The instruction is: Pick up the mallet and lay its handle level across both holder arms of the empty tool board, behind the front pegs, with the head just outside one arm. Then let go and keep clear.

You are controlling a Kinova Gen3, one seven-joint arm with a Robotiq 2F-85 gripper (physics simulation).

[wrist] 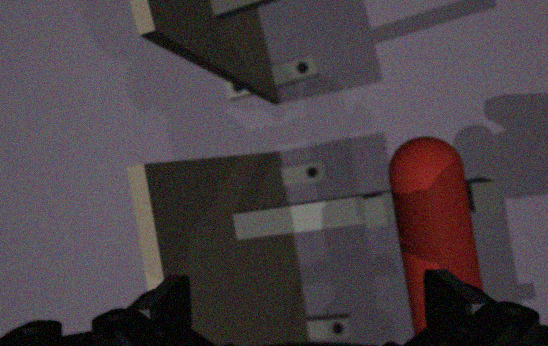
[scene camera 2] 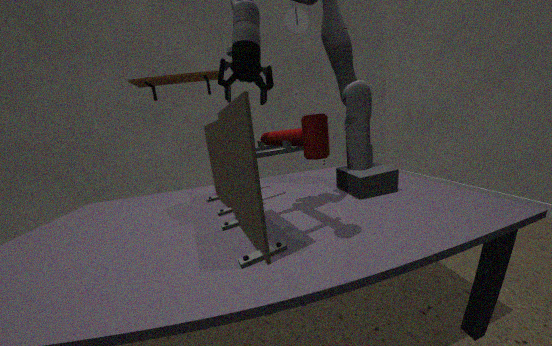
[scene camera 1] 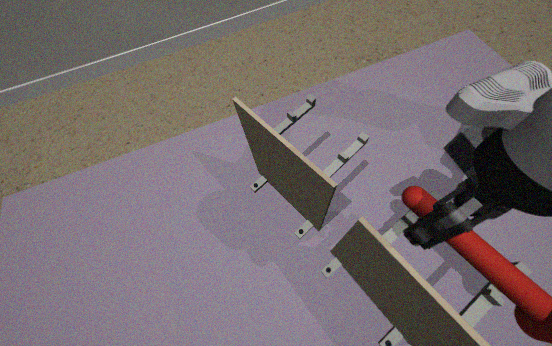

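Seen in the pictures: gripper, fingertip midpoint: (wrist: 305, 298) (scene camera 1: 436, 219); arm's base, origin of the base link: (scene camera 2: 358, 167).
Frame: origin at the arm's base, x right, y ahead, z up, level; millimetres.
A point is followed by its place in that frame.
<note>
The red mallet's handle (scene camera 1: 500, 270) {z 176, x -189, y 360 mm} (scene camera 2: 282, 137) {z 161, x -182, y 373 mm} (wrist: 432, 215) {z 178, x -70, y 380 mm} lies across the holder arms of the nearer tool board (scene camera 1: 400, 280) {z 198, x -139, y 498 mm} (scene camera 2: 240, 170) {z 100, x -200, y 485 mm} (wrist: 225, 190) {z 145, x -69, y 505 mm}, beside its pegs. The mallet's head (scene camera 1: 532, 322) {z 148, x -263, y 356 mm} (scene camera 2: 315, 136) {z 160, x -297, y 344 mm} hangs outside one arm. The empty tool board (scene camera 1: 285, 165) {z 155, x 114, y 552 mm} (scene camera 2: 212, 145) {z 154, x 147, y 562 mm} (wrist: 215, 45) {z 144, x 26, y 516 mm} stands upright further back; its two holder arms (scene camera 1: 290, 120) {z 128, x 224, y 487 mm} (scene camera 1: 340, 162) {z 127, x 81, y 445 mm} have upright pegs. My gripper (scene camera 1: 439, 192) (scene camera 2: 245, 100) {z 262, x -92, y 437 mm} (wrist: 305, 298) {z 262, x -92, y 437 mm} is open and empty, above the nearer board and the handle. In the wrist view one finger overlaps the handle; the head does not show there.
Both boards stand on feet on the purple table (scene camera 1: 100, 240) {z -90, x 263, y 1083 mm} (scene camera 2: 125, 285) {z -90, x -249, y 760 mm}. The gap between the boards is narrow. The robot's base (scene camera 2: 367, 181) {z -25, x -109, y 53 mm} stands behind the mallet in scene camera 2. A wooden shelf (scene camera 2: 175, 79) shows on the back wall.
</note>
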